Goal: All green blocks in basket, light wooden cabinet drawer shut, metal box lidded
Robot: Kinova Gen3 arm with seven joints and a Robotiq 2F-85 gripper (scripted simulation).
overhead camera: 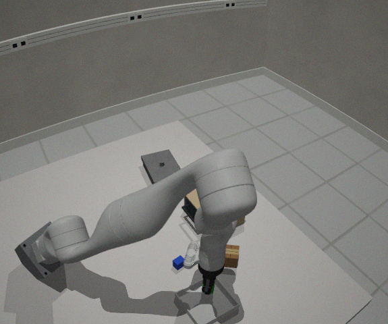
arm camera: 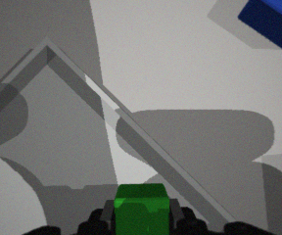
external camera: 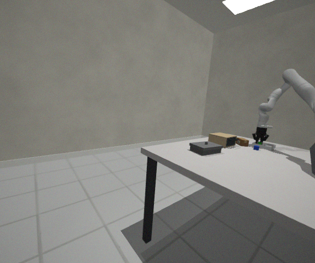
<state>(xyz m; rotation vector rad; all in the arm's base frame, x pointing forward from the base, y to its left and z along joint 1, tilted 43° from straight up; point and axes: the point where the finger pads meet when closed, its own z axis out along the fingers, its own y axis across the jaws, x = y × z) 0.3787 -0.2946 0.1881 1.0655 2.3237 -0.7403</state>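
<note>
Now: hand 4 cm past the grey basket, 3 cm to the left of it and 2 cm above it. The rest, counted from my hand: blue block (14 cm to the left, 2 cm below); then red block (14 cm ahead, 5 cm to the left, 2 cm below); then darker brown wooden box (12 cm ahead, 6 cm to the left).
</note>
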